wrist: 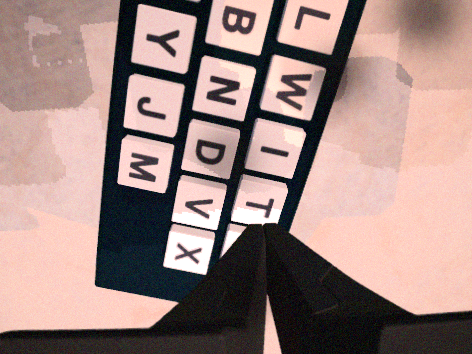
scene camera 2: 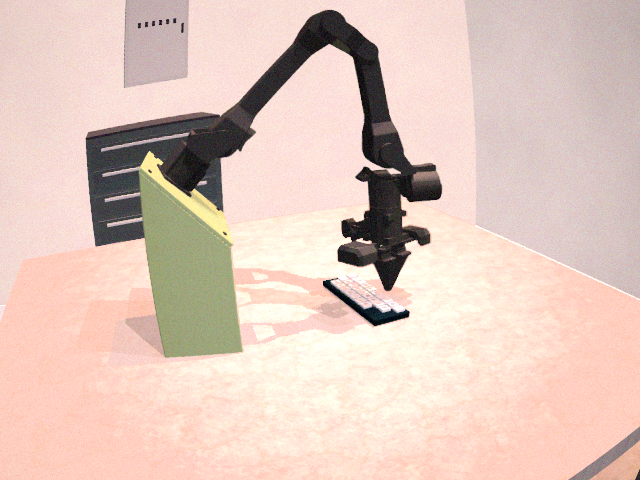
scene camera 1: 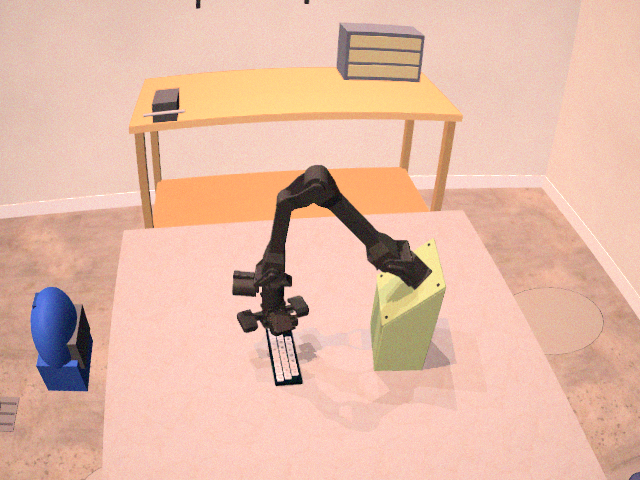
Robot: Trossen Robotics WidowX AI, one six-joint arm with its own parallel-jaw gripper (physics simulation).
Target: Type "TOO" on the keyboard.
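Places are measured from the arm's base along level axes (x ahead, y left, z up), in millimetres.
Pixels of known places: gripper, fingertip midpoint: [wrist: 262,236] [scene camera 2: 388,290] [scene camera 1: 272,333]; arm's base at its link origin: [scene camera 2: 172,180] [scene camera 1: 418,275].
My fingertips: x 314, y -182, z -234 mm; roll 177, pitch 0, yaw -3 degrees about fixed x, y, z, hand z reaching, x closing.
Note:
For each thing: its top centre in the pictures, then the offset to it from my fingertips. Level surfaces: height alone.
- dark keyboard at its top centre: [wrist: 234,38] [scene camera 2: 364,292] [scene camera 1: 283,351] dy +57, dx -3, dz -19 mm
- T key at its top centre: [wrist: 258,205] dy +1, dx +0, dz -19 mm
- I key at its top centre: [wrist: 274,151] dy +21, dx +7, dz -19 mm
- V key at its top centre: [wrist: 198,206] dy +3, dx -22, dz -19 mm
- pale table at its surface level: dz -36 mm
The dark keyboard [scene camera 1: 295,382] [scene camera 2: 375,318] [wrist: 135,225] with three rows of white letter keys lies flat on the table. My gripper [scene camera 1: 280,326] [scene camera 2: 388,288] [wrist: 262,236] is shut and empty, pointing down a little above the keyboard's end in scene view 2. In the wrist view its tips overlap the lower edge of the T key [wrist: 259,202]. The I key [wrist: 274,149] is beyond T, and the V key [wrist: 199,204] is left of it. The fingers partly hide a key [wrist: 232,240] below T. No O key shows in the wrist view.
The green pedestal [scene camera 1: 405,330] [scene camera 2: 193,279] carries the arm's base on the pale table [scene camera 1: 206,428] [scene camera 2: 310,413]. Behind are a wooden workbench [scene camera 1: 258,93] and a drawer unit [scene camera 2: 116,206]. A blue object [scene camera 1: 53,325] stands left of the table.

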